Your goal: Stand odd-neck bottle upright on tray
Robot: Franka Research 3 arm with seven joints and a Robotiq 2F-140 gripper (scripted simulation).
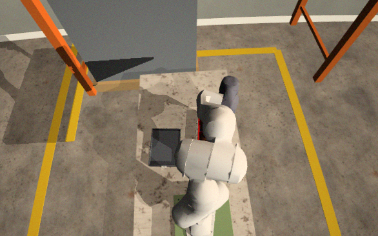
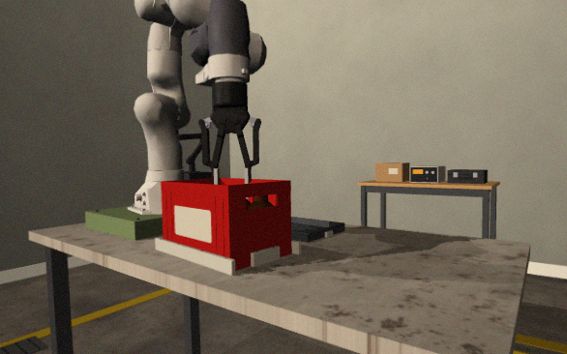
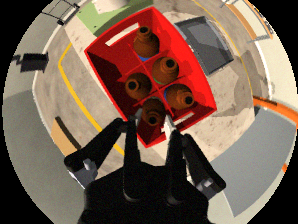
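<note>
The brown bottle is 80 mm behind my hand, 10 mm to the left of it and 80 mm below it. Round my hand: dark tray 90 mm behind, 350 mm to the left, 160 mm below; red crate 80 mm behind, 50 mm to the left, 90 mm below.
</note>
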